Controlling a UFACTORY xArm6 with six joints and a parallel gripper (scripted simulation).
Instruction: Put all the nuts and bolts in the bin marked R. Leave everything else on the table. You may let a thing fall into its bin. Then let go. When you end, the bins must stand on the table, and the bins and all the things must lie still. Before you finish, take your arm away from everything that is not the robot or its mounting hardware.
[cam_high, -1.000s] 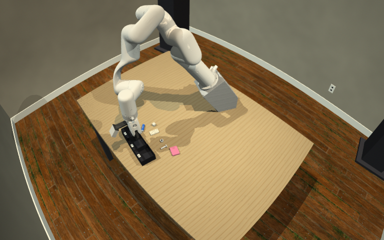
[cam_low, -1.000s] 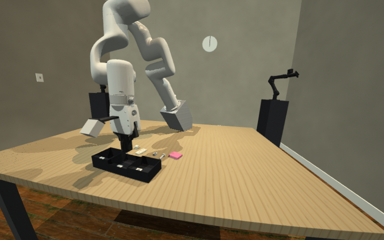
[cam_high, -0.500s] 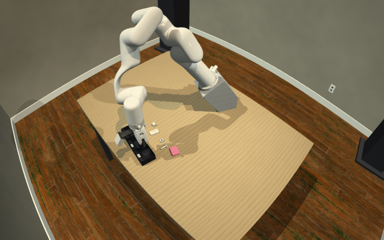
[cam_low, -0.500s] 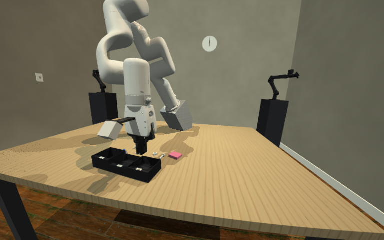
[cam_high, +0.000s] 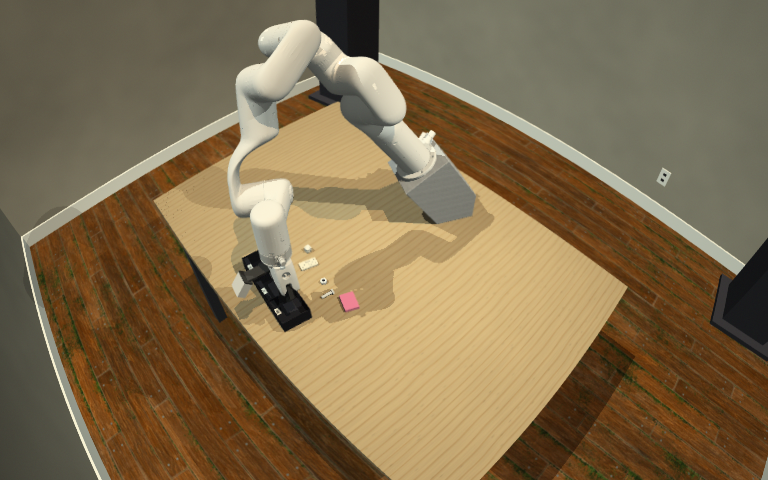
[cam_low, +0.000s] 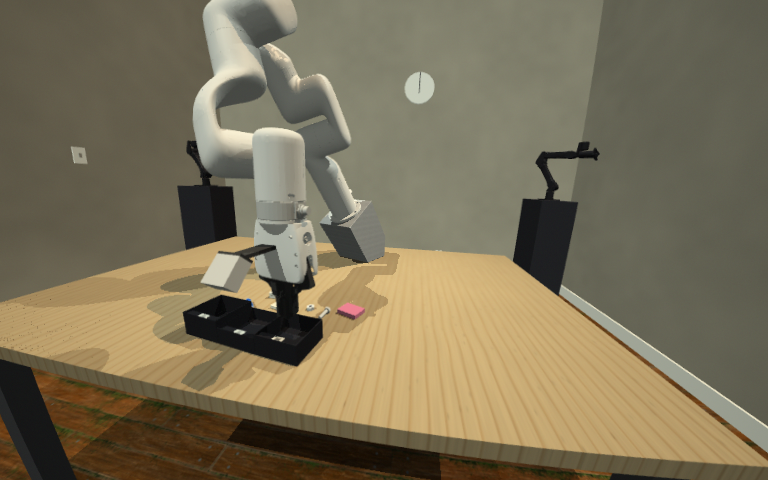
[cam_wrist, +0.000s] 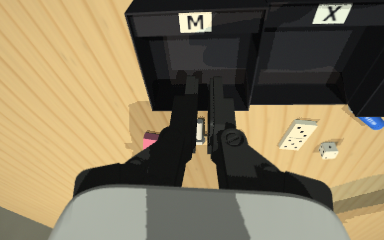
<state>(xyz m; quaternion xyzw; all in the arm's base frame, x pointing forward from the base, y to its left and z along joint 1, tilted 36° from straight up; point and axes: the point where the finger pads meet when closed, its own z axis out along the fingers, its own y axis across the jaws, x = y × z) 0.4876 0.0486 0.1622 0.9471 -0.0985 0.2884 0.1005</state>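
Right now my hand is 110 mm past the white bolt, 70 mm above it and 40 mm to the right of it. Round my hand: grey hex nut (130 mm behind, 80 mm below, 10 mm to the right); black bin marked R (80 mm to the right, 60 mm below, 10 mm behind); pink pad (130 mm behind, 90 mm to the left, 80 mm below).
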